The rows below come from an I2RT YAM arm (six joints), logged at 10 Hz.
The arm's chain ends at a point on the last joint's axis. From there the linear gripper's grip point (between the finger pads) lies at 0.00 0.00 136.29 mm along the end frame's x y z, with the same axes.
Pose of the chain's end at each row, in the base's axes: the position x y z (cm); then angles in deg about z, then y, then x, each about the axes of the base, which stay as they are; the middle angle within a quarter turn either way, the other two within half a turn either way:
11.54, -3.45, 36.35, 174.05, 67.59, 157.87
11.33, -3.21, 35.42, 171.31, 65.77, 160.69
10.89, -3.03, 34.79, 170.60, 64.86, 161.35
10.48, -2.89, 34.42, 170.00, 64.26, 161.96
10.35, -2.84, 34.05, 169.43, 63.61, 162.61
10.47, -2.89, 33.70, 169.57, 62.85, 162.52
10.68, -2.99, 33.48, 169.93, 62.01, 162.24
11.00, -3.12, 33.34, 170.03, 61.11, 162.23
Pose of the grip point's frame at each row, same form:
24.14, -5.41, 31.54, 174.05, 67.59, 157.87
23.76, -5.06, 30.14, 171.31, 65.77, 160.69
23.23, -4.88, 29.30, 170.60, 64.86, 161.35
22.76, -4.72, 28.79, 170.00, 64.26, 161.96
22.56, -4.65, 28.27, 169.43, 63.61, 162.61
22.60, -4.76, 27.77, 169.57, 62.85, 162.52
22.71, -4.94, 27.39, 169.93, 62.01, 162.24
22.93, -5.13, 27.07, 170.03, 61.11, 162.23

